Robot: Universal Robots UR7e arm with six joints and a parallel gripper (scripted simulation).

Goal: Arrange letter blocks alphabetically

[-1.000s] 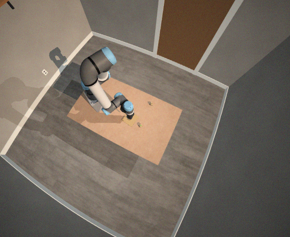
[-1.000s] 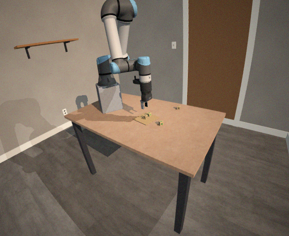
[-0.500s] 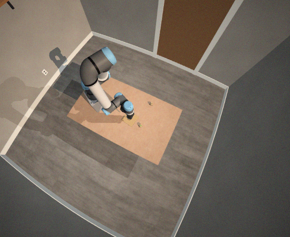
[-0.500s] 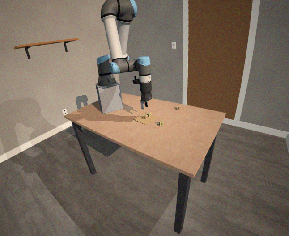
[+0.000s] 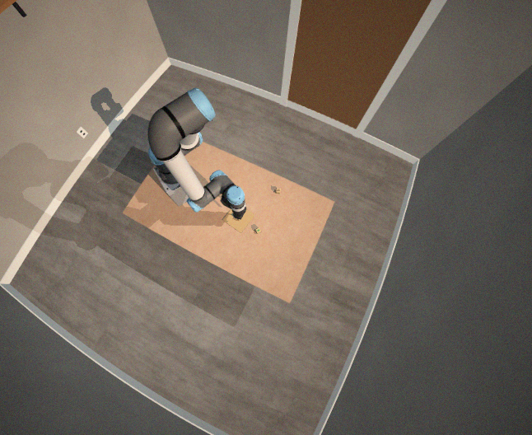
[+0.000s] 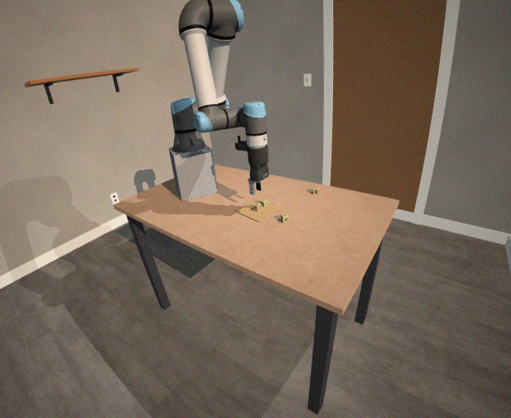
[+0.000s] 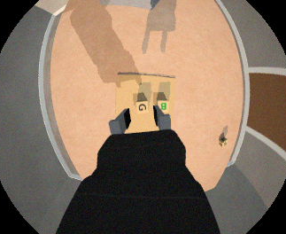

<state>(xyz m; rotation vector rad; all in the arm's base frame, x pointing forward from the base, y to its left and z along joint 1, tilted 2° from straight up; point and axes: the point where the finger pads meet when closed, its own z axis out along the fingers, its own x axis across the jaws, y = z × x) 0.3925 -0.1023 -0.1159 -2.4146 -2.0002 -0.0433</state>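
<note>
The tan mat is 10 cm below my hand.
</note>
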